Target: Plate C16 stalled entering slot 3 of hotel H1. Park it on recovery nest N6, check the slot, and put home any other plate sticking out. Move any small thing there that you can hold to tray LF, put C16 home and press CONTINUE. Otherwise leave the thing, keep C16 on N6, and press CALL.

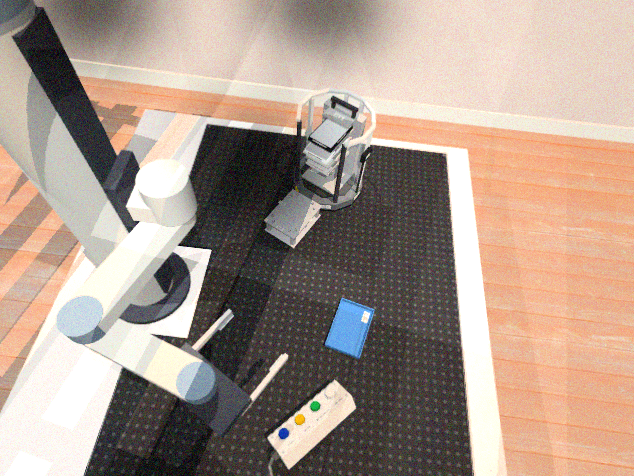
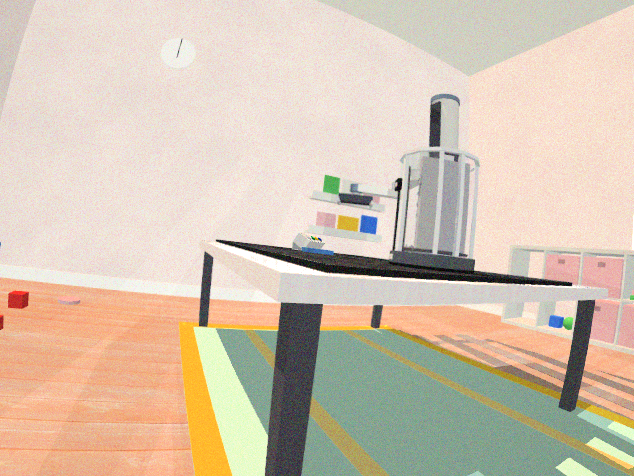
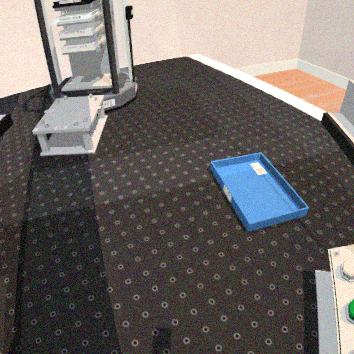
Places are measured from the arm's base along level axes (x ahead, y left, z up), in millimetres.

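Where they show: gripper, fingertip midpoint: (image 1: 258,333) (image 2: 355,200) (image 3: 161,94); arm's base, origin of the base link: (image 1: 149,285).
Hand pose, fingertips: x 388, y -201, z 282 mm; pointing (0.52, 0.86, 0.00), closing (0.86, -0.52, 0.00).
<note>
Things, the pixels of their top centre, and the offset from my fingertips. "spot": a spot on its surface instead. Level surfaces: height alone.
- blue tray LF, middle of its top: (image 3: 256,182) (image 1: 350,326) (image 2: 317,248) dz -251, dx +236, dy +138 mm
- Hotel H1, middle of its top: (image 2: 439,154) (image 1: 337,110) dz +73, dx +122, dy +676 mm
- black-edged plate, middle of its top: (image 1: 330,130) dz +10, dx +109, dy +655 mm
- Grey nest N6, middle of its top: (image 3: 69,106) (image 1: 293,211) dz -199, dx +20, dy +487 mm
- button box, middle of its top: (image 1: 313,419) (image 2: 310,234) dz -185, dx +153, dy -136 mm
- dark post, surface spot: (image 3: 130,47) spot: dz -132, dx +223, dy +619 mm
- black mat, its level: dz -268 mm
- table's white rim, surface spot: (image 1: 478,307) spot: dz -282, dx +639, dy +264 mm
My gripper (image 1: 257,334) is open and empty, above the mat left of blue tray LF (image 1: 348,327) (image 2: 317,251) (image 3: 260,195). The tray holds nothing visible. Hotel H1 (image 1: 342,201) (image 2: 432,260) (image 3: 111,45) stands at the far end. A black-edged plate (image 1: 331,134) is uppermost, above several pale plates (image 3: 80,33). Their labels are unreadable, so I cannot tell which is C16; no small thing is discernible in the slots. Grey nest N6 (image 1: 292,215) (image 3: 72,114) stands before the hotel, with no plate visible on it. The button box (image 1: 320,426) (image 2: 306,241) (image 3: 341,305) has green, yellow, blue and white buttons.
The arm column stands at the left, its round dark base (image 1: 180,294) on a white pad (image 1: 198,266). The hotel has upright posts around the plates and a dark post (image 3: 130,47) on its right. The black mat (image 1: 409,286) lies inside the table's white rim (image 1: 478,307).
</note>
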